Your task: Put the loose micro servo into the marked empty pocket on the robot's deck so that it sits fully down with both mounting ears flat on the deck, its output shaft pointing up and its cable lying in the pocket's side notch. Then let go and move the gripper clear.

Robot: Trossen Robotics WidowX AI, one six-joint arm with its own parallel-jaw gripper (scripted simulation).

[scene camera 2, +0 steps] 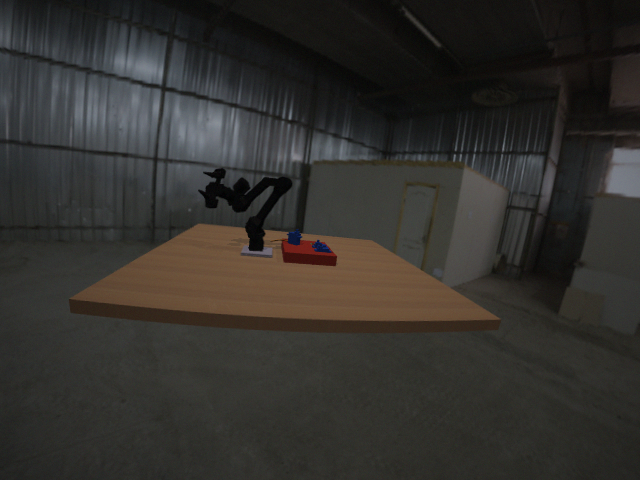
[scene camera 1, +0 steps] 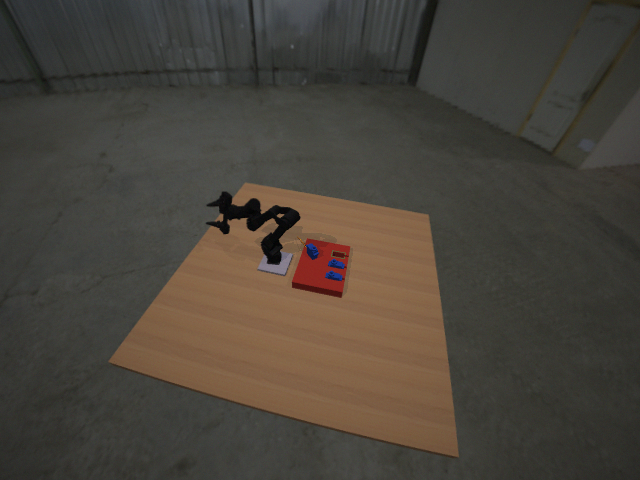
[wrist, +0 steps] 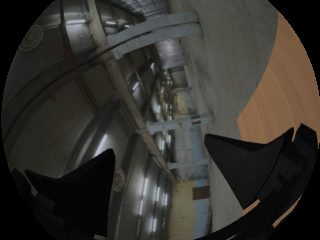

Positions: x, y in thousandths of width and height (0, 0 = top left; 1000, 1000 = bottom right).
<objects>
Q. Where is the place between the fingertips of the gripper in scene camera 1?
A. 323, 447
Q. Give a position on a red deck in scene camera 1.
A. At 485, 572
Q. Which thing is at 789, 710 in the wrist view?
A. The gripper.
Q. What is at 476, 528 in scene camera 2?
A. A red deck.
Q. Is the gripper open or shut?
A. Open.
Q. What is the gripper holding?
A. Nothing.
</objects>
